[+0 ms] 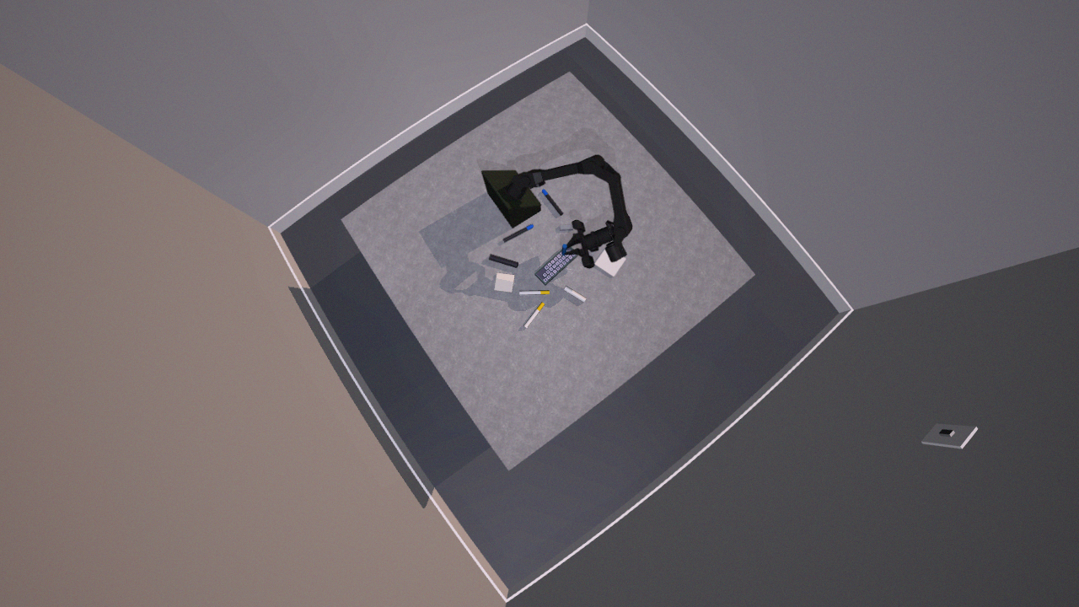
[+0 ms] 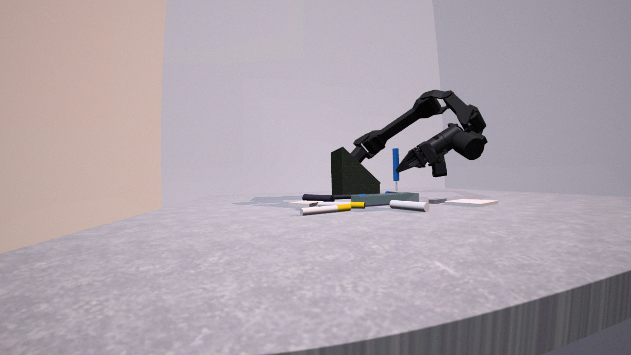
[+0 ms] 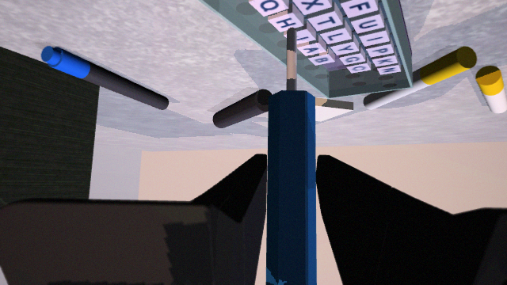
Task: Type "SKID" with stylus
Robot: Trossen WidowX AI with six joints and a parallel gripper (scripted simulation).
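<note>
Right now my gripper tip is 150 mm short of the white cylinder, 40 mm to the left of it and 80 mm above it. Round my gripper tip: black cylinder (120 mm behind, 210 mm to the right, 80 mm below); small white square (40 mm behind, 260 mm to the right, 90 mm below); blue stylus (10 mm below).
</note>
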